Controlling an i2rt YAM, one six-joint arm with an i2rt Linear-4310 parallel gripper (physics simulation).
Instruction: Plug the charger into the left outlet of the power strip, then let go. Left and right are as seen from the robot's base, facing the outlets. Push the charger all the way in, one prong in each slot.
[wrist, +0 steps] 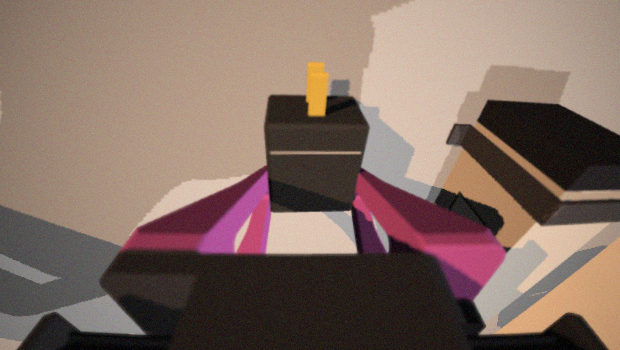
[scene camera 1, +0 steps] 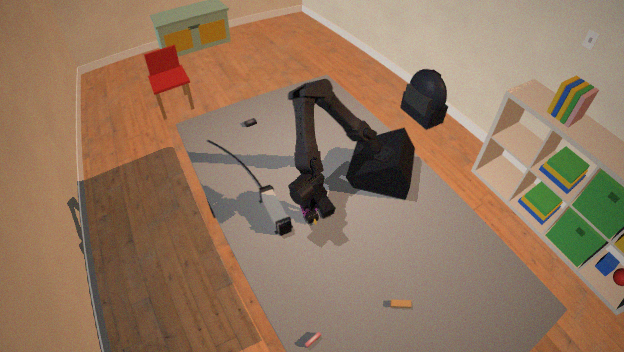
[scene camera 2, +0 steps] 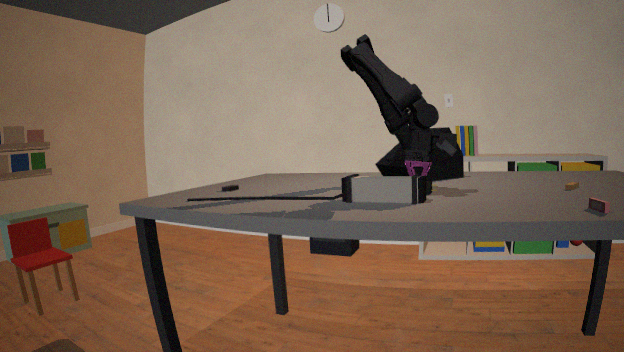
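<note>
The charger is a dark block with two yellow prongs. In the wrist view its prongs point away from my gripper, toward the top of the picture. My gripper has magenta fingers and is shut on the charger's sides, low by the table. The power strip has a light body with black end pieces. It lies beside the gripper and charger, apart from them; in the wrist view it is at the right, partly behind a finger. A dark outlet part shows there, but which outlet I cannot tell.
The strip's black cable runs off across the table. A small dark block, an orange block and a pink-red block lie farther off.
</note>
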